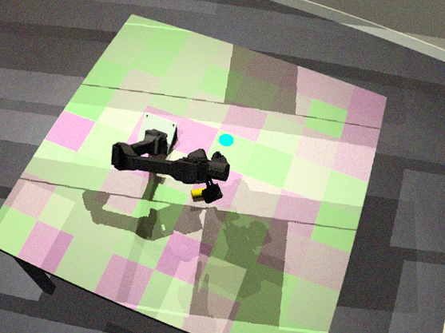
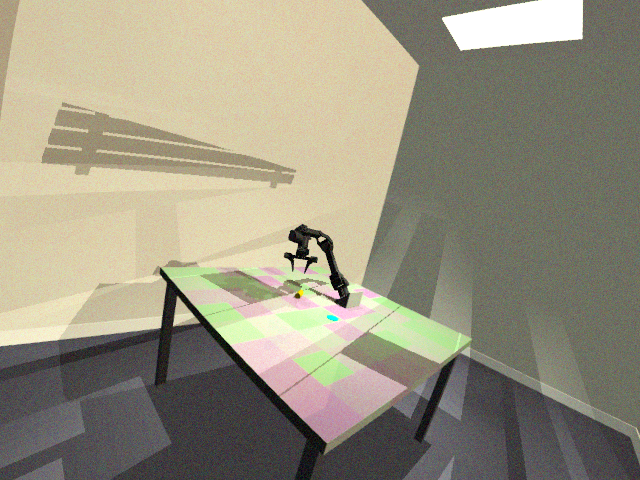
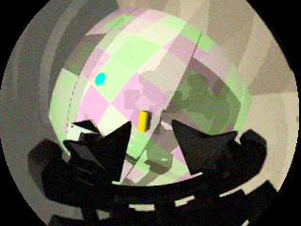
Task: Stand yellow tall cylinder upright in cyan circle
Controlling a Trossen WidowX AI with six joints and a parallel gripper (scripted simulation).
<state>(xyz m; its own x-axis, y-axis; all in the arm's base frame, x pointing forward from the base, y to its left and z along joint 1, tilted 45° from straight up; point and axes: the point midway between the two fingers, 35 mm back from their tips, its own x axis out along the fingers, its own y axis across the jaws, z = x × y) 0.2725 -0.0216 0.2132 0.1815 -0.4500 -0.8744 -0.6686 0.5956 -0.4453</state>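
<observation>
The yellow tall cylinder lies 4 cm behind my gripper tip, 1 cm to the left of it and 13 cm below it. Also, from my gripper tip: cyan circle: 3 cm behind, 28 cm to the left, 14 cm below.
</observation>
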